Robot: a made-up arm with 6 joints.
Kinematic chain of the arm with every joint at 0, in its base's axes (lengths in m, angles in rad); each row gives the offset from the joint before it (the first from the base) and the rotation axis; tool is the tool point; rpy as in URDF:
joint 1: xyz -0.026 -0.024 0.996 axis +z
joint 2: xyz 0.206 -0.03 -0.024 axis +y
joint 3: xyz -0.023 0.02 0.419 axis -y
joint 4: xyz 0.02 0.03 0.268 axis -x
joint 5: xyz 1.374 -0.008 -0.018 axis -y
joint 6: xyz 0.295 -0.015 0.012 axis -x
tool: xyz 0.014 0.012 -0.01 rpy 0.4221 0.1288 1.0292
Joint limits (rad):
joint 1: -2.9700..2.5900
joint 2: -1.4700..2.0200
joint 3: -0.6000..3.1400
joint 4: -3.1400..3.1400
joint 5: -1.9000..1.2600
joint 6: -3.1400..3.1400
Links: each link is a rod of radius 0.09 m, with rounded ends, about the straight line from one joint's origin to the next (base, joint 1, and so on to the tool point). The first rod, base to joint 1, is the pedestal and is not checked.
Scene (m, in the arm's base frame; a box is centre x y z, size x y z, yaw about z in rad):
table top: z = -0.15
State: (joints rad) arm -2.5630 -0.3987 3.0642 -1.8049 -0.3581 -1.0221
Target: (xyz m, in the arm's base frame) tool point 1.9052 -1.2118 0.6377
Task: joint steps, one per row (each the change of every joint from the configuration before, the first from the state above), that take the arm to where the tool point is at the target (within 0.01 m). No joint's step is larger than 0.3 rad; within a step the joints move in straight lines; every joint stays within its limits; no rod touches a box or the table.
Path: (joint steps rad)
1: 0.2389 0.2613 -0.2143 0.0299 -0.0439 0.0014
2: 0.2390 0.2613 -0.2144 0.0299 -0.0439 0.0014
3: 0.2389 0.2613 -0.2143 0.0299 -0.0439 0.0014
4: 0.2390 0.2614 -0.2144 0.0299 -0.0439 0.0014
5: 0.2389 0.2613 -0.2143 0.0299 -0.0439 0.0015
6: 0.2390 0.2613 -0.2143 0.0299 -0.0439 0.0014
7: 0.2389 0.2613 -0.2144 0.0299 -0.0439 0.0014
8: 0.2390 0.2613 -0.2143 0.0299 -0.0439 0.0014

